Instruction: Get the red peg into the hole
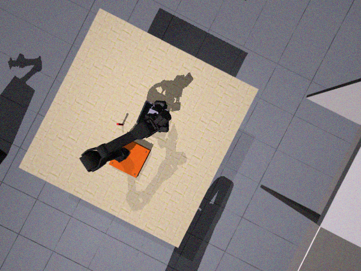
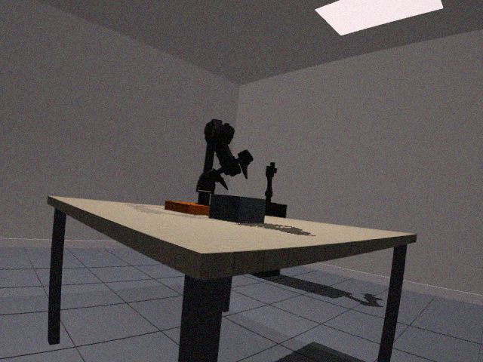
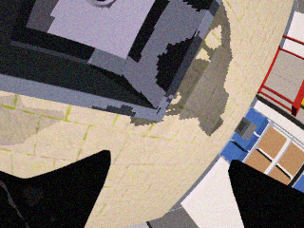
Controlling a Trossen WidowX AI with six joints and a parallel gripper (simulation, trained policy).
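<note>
The red peg is 260 mm behind my gripper tip, 230 mm to the left of it and 100 mm below it. The rest, counted from my gripper tip: blue-grey box (80 mm behind, 70 mm to the left, 120 mm below); then grey plate (80 mm behind, 70 mm to the left, 100 mm below).
</note>
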